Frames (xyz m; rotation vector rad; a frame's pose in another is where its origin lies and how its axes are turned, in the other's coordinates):
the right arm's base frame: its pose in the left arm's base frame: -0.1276 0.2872 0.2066 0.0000 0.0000 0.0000
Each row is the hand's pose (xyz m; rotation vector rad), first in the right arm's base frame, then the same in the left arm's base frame.
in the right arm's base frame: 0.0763 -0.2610 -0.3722 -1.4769 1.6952 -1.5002
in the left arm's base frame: -0.0513 0.0262 -0.1656 -1.4769 1.6952 -1.5002
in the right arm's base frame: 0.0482 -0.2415 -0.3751 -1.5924 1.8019 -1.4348
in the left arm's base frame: -0.0794 0.0457 -0.1685 -1.5924 1.8019 -1.4348
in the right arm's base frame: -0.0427 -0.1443 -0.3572 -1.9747 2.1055 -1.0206
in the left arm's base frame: -0.1703 0.1429 -0.1506 -1.9747 2.1055 -1.0206
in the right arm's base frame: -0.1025 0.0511 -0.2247 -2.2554 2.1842 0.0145
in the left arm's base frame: -0.2301 0.3383 -0.0181 -2.2554 2.1842 0.0145
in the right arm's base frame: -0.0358 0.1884 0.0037 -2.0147 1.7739 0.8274
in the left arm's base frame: -0.1634 0.4756 0.2103 -2.0147 1.7739 0.8274
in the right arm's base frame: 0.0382 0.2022 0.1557 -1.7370 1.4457 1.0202
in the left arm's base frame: -0.0894 0.4894 0.3623 -1.7370 1.4457 1.0202
